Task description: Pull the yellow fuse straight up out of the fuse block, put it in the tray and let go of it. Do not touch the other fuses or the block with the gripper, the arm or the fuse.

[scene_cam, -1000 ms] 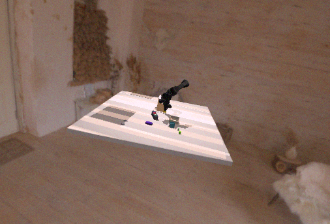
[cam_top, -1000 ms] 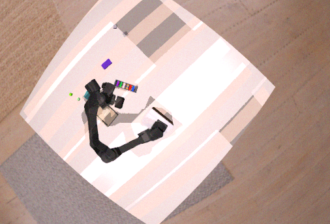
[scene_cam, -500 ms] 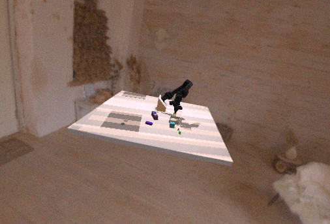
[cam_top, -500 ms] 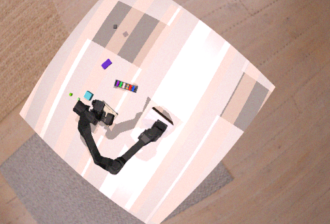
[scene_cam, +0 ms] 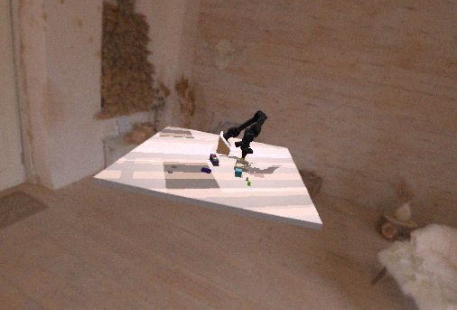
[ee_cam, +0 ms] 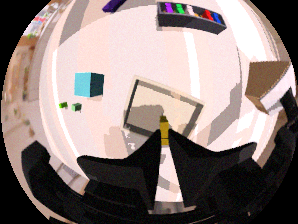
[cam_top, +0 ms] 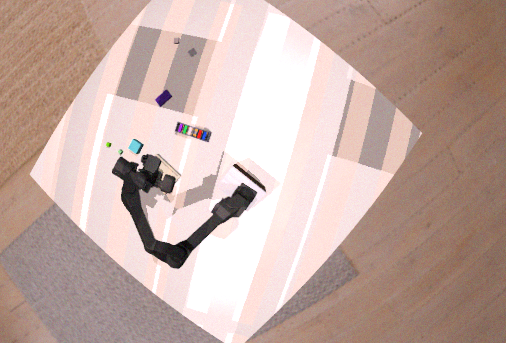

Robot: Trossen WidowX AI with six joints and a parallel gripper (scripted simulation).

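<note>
Right now my gripper tip is 80 mm above the beige tray. The rest, counted from my gripper tip: purple block 260 mm to the right, 160 mm ahead, 70 mm below; teal cube 150 mm ahead, 60 mm below, 40 mm to the right.
</note>
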